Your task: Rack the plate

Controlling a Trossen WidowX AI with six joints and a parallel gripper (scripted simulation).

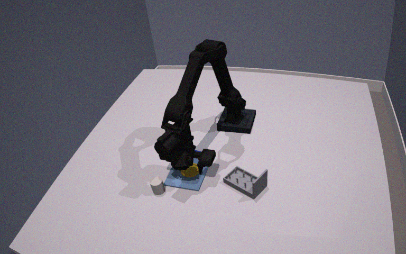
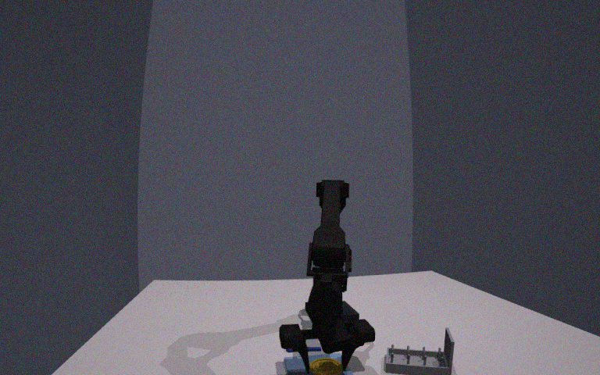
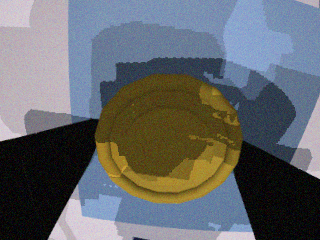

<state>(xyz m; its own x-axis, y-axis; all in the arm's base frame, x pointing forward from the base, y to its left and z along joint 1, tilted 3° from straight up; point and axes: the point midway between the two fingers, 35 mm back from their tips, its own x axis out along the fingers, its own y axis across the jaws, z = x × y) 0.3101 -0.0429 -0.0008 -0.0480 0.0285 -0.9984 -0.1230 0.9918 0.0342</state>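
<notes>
Now: gripper tip 10 mm to the left of the light blue mat. The rest, counted from my gripper tip: yellow plate: 10 mm above; blue spoon: 110 mm behind, 50 mm to the right; pale cylinder: 110 mm ahead, 70 mm to the right, 20 mm above.
</notes>
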